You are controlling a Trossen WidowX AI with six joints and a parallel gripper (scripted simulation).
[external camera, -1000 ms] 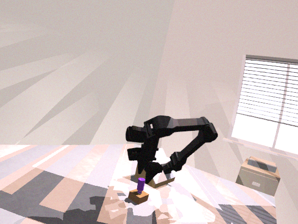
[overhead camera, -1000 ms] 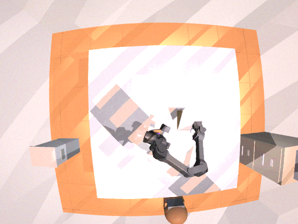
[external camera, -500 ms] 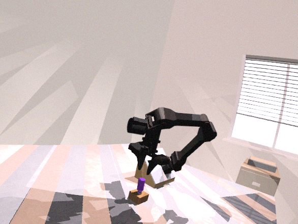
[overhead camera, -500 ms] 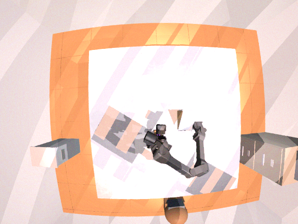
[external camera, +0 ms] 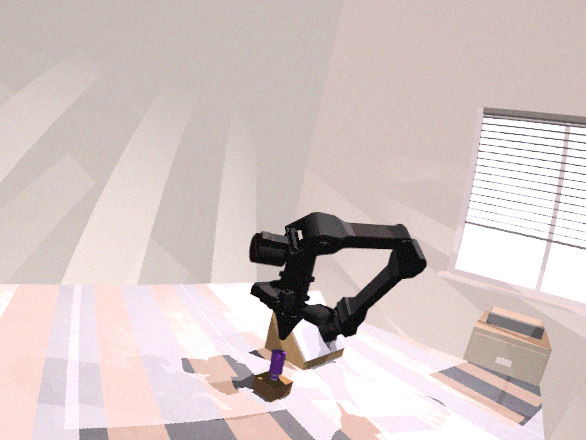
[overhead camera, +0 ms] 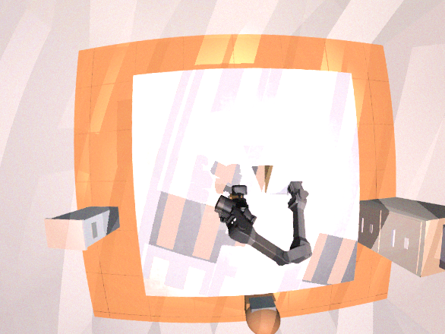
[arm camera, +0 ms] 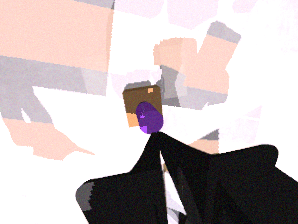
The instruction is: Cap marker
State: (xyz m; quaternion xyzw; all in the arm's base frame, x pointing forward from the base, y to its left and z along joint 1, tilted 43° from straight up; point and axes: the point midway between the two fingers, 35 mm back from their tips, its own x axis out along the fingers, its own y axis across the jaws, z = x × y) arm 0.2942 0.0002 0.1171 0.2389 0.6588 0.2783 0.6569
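My gripper tip is 50 mm above the purple cap.
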